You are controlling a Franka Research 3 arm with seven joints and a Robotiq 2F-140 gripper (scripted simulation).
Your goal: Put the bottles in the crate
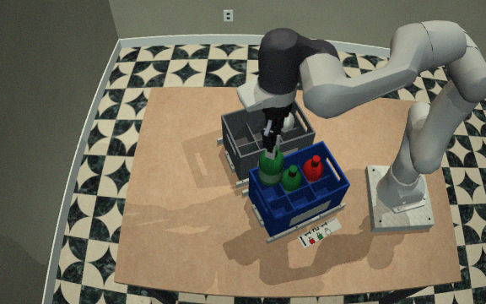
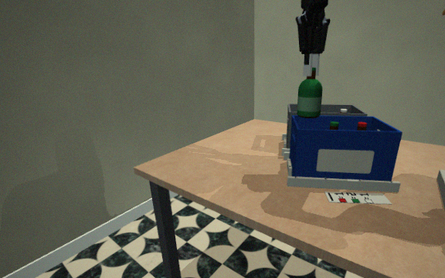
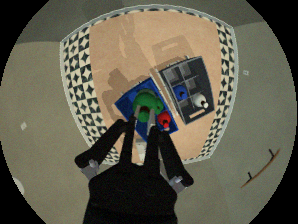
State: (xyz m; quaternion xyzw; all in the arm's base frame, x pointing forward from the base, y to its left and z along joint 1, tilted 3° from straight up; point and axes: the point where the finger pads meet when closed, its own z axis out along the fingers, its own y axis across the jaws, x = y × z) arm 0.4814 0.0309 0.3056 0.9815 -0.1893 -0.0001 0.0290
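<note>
My gripper is now 10 cm past the blue crate and 26 cm above it. The rest, counted from my hand: red bottle (16 cm behind, 8 cm to the right, 26 cm below); then grey crate (20 cm to the right, 26 cm below); then blue bottle (2 cm behind, 16 cm to the right, 26 cm below).
</note>
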